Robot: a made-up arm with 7 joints.
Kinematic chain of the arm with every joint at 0, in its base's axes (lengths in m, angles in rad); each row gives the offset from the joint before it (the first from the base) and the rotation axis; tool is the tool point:
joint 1: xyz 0 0 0 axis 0 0.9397 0.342
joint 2: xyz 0 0 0 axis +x
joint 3: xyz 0 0 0 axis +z
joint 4: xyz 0.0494 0 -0.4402 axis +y
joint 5: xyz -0.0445 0 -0.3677 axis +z
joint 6: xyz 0 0 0 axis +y
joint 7: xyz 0 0 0 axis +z
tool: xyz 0 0 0
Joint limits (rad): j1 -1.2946..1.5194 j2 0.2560..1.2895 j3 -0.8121..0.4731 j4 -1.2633..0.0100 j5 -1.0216..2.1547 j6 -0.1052..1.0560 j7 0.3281..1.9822
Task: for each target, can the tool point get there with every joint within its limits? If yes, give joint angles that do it. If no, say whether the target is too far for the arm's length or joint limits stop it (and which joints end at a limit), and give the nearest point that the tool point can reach.
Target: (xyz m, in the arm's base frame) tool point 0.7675 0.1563 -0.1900
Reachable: yes | joints -1.0513 0.5226 -0.2936 -0.5029 1.3643 -0.0057 1.5244
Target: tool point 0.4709 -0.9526 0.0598
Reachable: no: too far | nearest point 0.6163 -0.3490 -0.0189 | short by 0.626 m
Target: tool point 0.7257 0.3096 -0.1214
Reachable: yes | joints -0.9879 0.7706 -0.3129 -0.6200 0.4267 0.1317 1.5551
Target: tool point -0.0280 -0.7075 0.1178
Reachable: no: joint limits stop it (at a limit: joint 1, joint 2, joint 3, joint 4) | nearest point 0.6163 -0.3490 -0.0189 | short by 0.750 m
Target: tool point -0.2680 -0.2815 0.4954
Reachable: no: joint limits stop it (at a limit: joint 1, joint 2, joint 3, joint 4) | nearest point -0.8028 -0.0569 -0.0656 | short by 0.807 m
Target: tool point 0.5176 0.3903 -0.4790
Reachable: yes | joints -0.5203 0.7336 -0.5543 -0.5010 1.6098 0.3717 0.7239
